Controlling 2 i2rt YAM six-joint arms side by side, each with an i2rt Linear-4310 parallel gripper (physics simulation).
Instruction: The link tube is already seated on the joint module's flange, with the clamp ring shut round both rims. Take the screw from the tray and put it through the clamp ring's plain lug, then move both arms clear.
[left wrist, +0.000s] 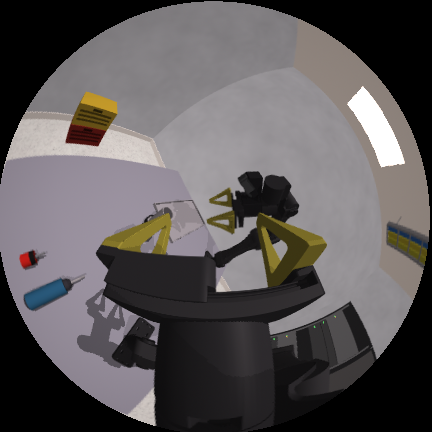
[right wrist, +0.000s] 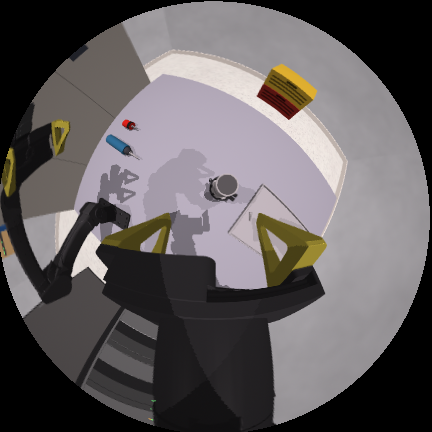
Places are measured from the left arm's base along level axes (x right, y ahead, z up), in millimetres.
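Where they show: left gripper, fingertip midpoint: (left wrist: 213, 217); right gripper, fingertip midpoint: (left wrist: 207, 209) (right wrist: 213, 217); left arm's base at its link origin: (left wrist: 133, 342) (right wrist: 112, 212).
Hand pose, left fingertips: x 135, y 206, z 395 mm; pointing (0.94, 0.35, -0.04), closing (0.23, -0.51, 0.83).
Note:
Each offset is from my left fingertips to the top centre of the thing. "spot": to the spot under its first point.
The link tube {dx +242, dy +47, dz -234 mm} (right wrist: 227, 184) (left wrist: 167, 212) stands upright on the table, with the dark clamp ring {spot: dx +227, dy +26, dz -298 mm} (right wrist: 214, 191) round it lower down. The joint module under it is mostly hidden, and the lugs are too small to tell apart. The pale tray {dx +558, dy -10, dz -379 mm} (right wrist: 242, 230) (left wrist: 193, 201) lies beside it; a small grey screw {dx +380, dy +8, dz -380 mm} (right wrist: 250, 216) shows inside. My right gripper (right wrist: 213, 217) (left wrist: 207, 209) is open and empty, high above the table near the tube and tray. My left gripper (right wrist: 42, 136) is open and empty, raised well away from the tube on the other side.
A blue-handled tool (left wrist: 46, 294) (right wrist: 118, 144) and a small red tool {dx -219, dy +165, dz -360 mm} (left wrist: 28, 259) (right wrist: 129, 124) lie on the table. A yellow and red box (left wrist: 92, 119) (right wrist: 287, 91) stands at the table's edge. A black jointed arm with a flat plate (right wrist: 114, 213) reaches over the table.

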